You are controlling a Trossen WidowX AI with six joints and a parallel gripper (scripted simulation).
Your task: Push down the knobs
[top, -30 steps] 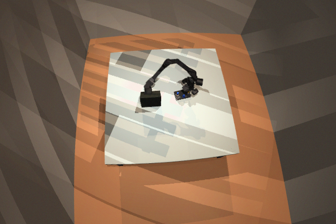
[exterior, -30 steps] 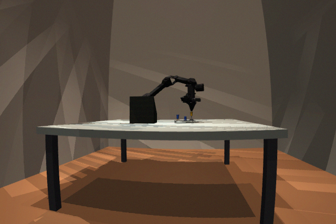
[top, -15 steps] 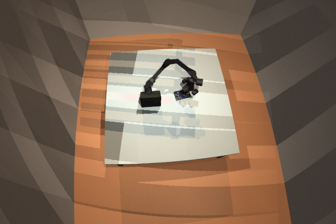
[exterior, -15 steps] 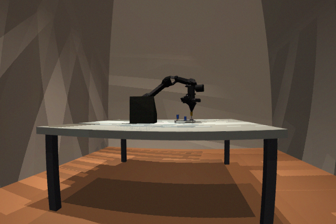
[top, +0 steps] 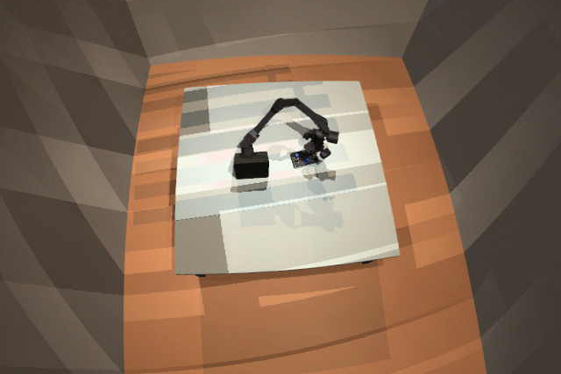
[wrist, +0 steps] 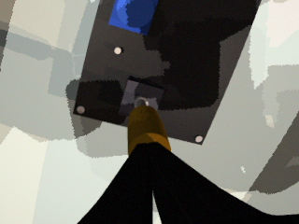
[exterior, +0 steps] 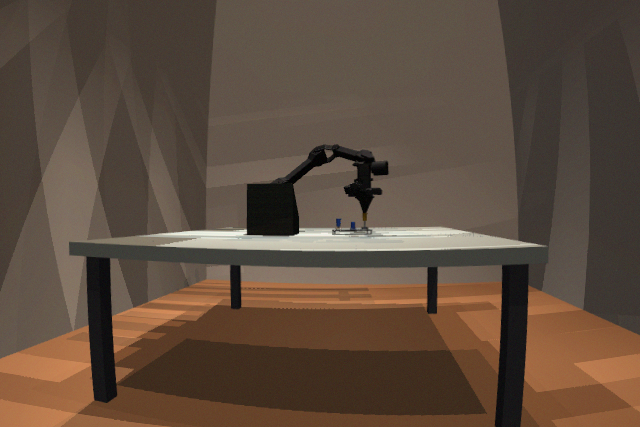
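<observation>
The orange knob lies 1 cm below my gripper tip. Also, from my gripper tip: blue knob 11 cm behind, 2 cm to the right, 4 cm below.
</observation>
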